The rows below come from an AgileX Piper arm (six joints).
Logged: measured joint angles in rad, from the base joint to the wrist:
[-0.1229 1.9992 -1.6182 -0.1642 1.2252 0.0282]
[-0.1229 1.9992 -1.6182 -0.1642 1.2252 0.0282]
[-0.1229 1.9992 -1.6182 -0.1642 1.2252 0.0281]
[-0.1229 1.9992 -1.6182 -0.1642 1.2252 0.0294]
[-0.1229 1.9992 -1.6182 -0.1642 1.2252 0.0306]
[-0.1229 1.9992 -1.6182 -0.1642 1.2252 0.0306]
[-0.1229 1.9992 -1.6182 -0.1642 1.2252 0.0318]
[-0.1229 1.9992 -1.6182 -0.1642 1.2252 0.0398]
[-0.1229 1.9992 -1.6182 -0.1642 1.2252 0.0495]
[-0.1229 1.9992 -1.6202 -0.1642 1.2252 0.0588]
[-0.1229 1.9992 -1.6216 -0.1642 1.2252 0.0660]
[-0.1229 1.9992 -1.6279 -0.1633 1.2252 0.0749]
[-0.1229 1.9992 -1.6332 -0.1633 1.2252 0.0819]
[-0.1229 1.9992 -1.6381 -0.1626 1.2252 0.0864]
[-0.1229 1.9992 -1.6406 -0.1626 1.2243 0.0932]
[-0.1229 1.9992 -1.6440 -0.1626 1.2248 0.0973]
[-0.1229 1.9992 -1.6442 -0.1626 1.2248 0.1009]
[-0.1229 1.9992 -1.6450 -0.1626 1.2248 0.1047]
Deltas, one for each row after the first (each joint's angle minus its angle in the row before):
[0.0000 0.0000 0.0000 0.0000 0.0000 0.0000]
[0.0000 0.0000 0.0000 0.0000 0.0000 -0.0001]
[0.0000 0.0000 0.0000 0.0000 0.0000 0.0013]
[0.0000 0.0000 0.0000 0.0000 0.0000 0.0012]
[0.0000 0.0000 0.0000 0.0000 0.0000 0.0000]
[0.0000 0.0000 0.0000 0.0000 0.0000 0.0012]
[0.0000 0.0000 0.0000 0.0000 0.0000 0.0080]
[0.0000 0.0000 0.0000 0.0000 0.0000 0.0097]
[0.0000 0.0000 -0.0020 0.0000 0.0000 0.0093]
[0.0000 0.0000 -0.0014 0.0000 0.0000 0.0072]
[0.0000 0.0000 -0.0063 0.0009 0.0000 0.0089]
[0.0000 0.0000 -0.0053 0.0000 0.0000 0.0070]
[0.0000 0.0000 -0.0049 0.0007 0.0000 0.0045]
[0.0000 0.0000 -0.0025 0.0000 -0.0009 0.0068]
[0.0000 0.0000 -0.0034 0.0000 0.0005 0.0041]
[0.0000 0.0000 -0.0002 0.0000 0.0000 0.0036]
[0.0000 0.0000 -0.0008 0.0000 0.0000 0.0038]

